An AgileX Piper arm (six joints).
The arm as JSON. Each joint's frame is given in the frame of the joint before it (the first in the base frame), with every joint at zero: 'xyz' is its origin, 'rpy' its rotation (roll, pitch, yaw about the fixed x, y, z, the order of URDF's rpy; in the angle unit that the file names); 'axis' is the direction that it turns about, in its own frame. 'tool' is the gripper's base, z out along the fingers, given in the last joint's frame.
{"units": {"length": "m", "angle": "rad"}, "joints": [
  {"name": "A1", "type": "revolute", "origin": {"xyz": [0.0, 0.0, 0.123], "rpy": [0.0, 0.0, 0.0]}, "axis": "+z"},
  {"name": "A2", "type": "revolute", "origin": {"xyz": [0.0, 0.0, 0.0], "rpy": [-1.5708, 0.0, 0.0]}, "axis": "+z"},
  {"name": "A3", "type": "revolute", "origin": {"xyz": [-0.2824, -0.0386, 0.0], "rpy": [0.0, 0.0, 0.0]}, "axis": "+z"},
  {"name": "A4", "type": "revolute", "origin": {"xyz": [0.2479, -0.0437, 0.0], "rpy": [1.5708, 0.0, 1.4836]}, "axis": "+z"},
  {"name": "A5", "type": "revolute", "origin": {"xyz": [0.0, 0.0, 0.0], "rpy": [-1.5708, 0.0, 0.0]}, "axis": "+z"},
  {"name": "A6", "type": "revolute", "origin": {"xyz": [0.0, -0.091, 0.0], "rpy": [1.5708, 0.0, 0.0]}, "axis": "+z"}
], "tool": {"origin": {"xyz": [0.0, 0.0, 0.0], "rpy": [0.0, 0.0, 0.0]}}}
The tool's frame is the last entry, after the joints.
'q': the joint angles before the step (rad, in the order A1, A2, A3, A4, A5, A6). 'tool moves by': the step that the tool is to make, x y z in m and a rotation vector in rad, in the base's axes. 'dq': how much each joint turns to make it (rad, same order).
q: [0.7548 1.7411 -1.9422 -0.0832 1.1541 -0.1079]
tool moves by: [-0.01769 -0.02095 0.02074 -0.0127 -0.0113 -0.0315]
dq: [-0.0004 -0.0745 0.0096 -0.0330 0.0674 0.0189]
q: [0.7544 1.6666 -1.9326 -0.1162 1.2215 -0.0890]
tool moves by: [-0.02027 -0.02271 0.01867 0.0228 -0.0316 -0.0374]
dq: [-0.0004 -0.0958 0.0455 -0.0293 0.0158 0.0326]
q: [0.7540 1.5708 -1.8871 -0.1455 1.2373 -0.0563]
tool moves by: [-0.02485 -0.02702 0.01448 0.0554 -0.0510 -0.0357]
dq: [-0.0036 -0.1301 0.0974 -0.0219 -0.0369 0.0403]
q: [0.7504 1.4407 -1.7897 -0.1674 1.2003 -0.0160]
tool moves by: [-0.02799 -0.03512 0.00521 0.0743 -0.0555 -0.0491]
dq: [-0.0249 -0.1665 0.1528 -0.0126 -0.0712 0.0461]
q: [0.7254 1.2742 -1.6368 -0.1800 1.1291 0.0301]
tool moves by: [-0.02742 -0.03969 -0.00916 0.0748 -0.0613 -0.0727]
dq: [-0.0588 -0.1881 0.1987 -0.0108 -0.1001 0.0448]
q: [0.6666 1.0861 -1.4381 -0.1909 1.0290 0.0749]
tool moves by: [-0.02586 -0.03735 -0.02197 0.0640 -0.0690 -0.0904]
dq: [-0.0915 -0.1906 0.2166 -0.0072 -0.1163 0.0326]
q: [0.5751 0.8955 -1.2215 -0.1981 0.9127 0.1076]
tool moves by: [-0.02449 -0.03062 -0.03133 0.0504 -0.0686 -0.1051]
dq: [-0.1151 -0.1835 0.2159 -0.0026 -0.1157 0.0237]
